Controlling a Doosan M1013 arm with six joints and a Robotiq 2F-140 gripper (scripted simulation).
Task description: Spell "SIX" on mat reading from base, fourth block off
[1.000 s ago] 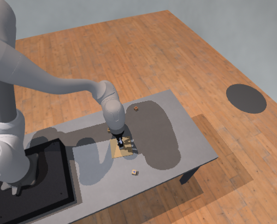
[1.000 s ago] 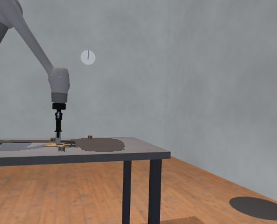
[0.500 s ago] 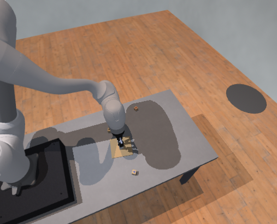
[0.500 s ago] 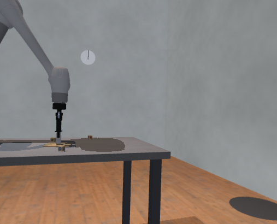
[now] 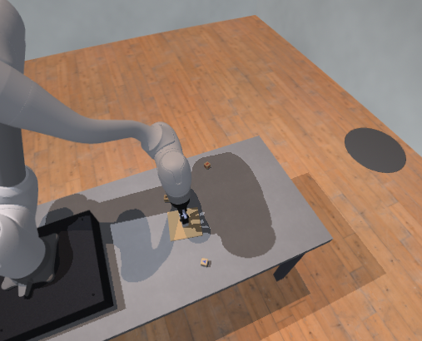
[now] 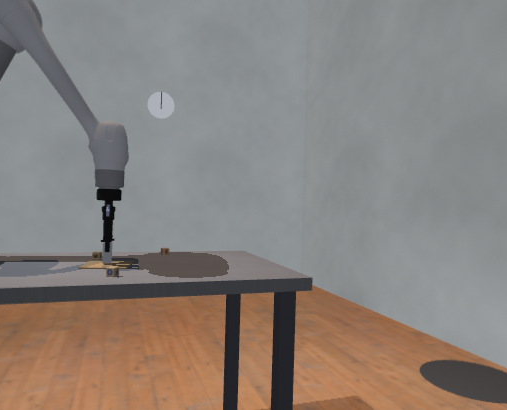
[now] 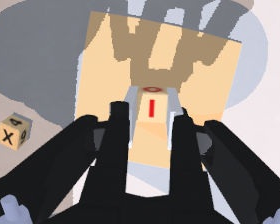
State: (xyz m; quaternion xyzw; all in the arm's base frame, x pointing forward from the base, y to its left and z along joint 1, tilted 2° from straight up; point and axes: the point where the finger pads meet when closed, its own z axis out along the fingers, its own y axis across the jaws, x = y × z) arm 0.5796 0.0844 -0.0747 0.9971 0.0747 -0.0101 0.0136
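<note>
The tan mat is 4 cm below my hand. The rest, counted from my hand: block (14 cm to the left, 6 cm behind, 3 cm below).
</note>
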